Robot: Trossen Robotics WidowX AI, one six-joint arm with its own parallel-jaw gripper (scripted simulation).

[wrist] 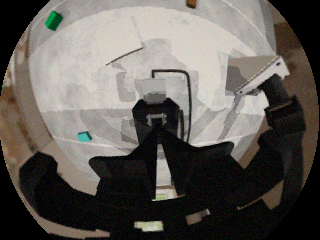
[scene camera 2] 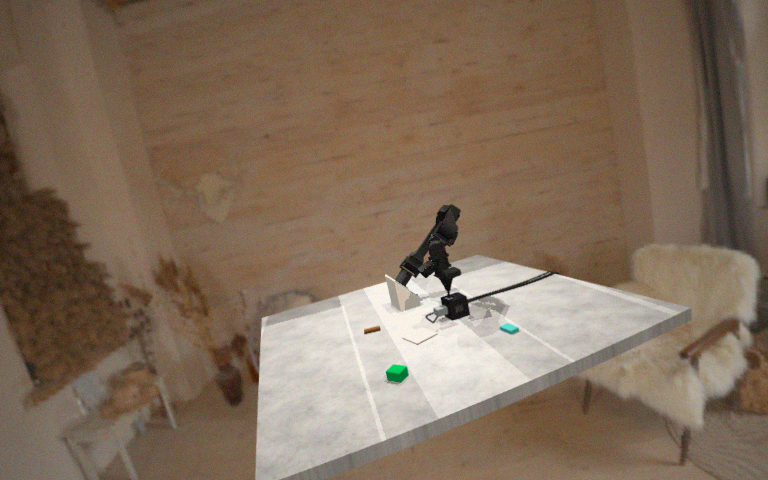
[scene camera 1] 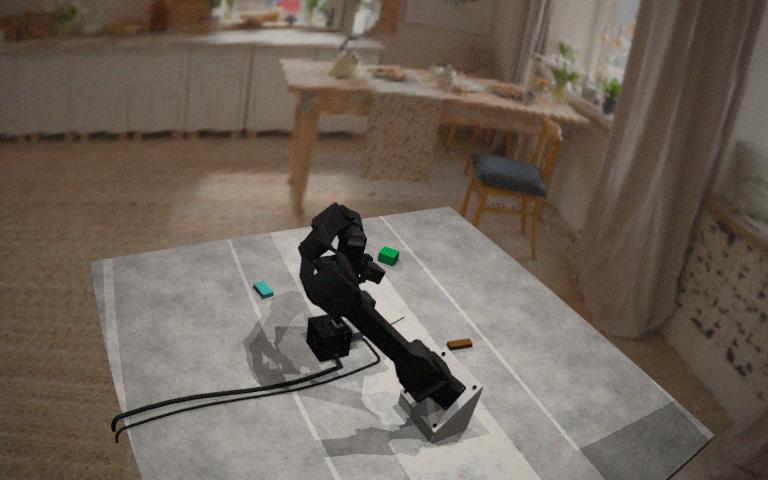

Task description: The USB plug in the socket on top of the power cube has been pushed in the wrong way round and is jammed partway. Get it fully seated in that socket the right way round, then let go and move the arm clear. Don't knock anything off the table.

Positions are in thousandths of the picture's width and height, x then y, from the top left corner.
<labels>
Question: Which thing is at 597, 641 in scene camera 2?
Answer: A black power cube.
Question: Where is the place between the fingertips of my gripper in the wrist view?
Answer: At 495, 544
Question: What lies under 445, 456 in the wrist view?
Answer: A black power cube.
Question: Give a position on a black power cube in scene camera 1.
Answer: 426, 714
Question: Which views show my gripper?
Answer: The wrist view, scene camera 2 and scene camera 1: all of them.
</labels>
